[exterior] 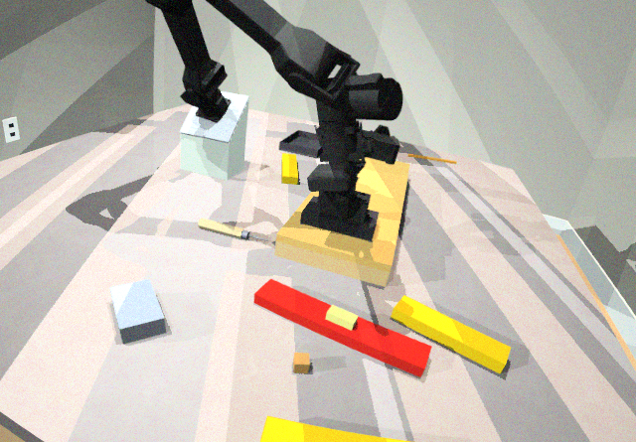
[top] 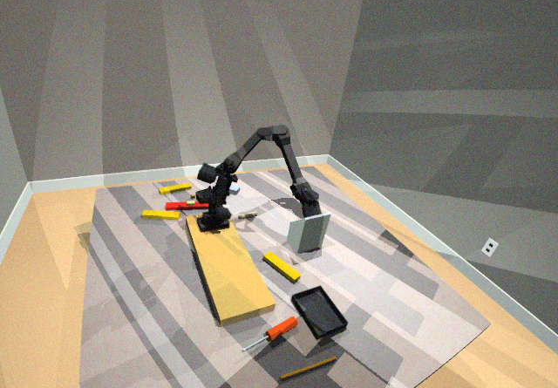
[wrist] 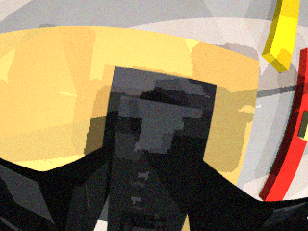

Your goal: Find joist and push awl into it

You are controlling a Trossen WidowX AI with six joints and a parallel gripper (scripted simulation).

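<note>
Right now the black tray is 480 mm to the left of my gripper tip, 260 mm behind it and 50 mm below it. Also, from my gripper tip: stud finder 20 mm behind, 20 mm above; then awl 160 mm behind, 80 mm to the right, 60 mm below; then red level 200 mm to the right, 60 mm ahead, 50 mm below.
</note>
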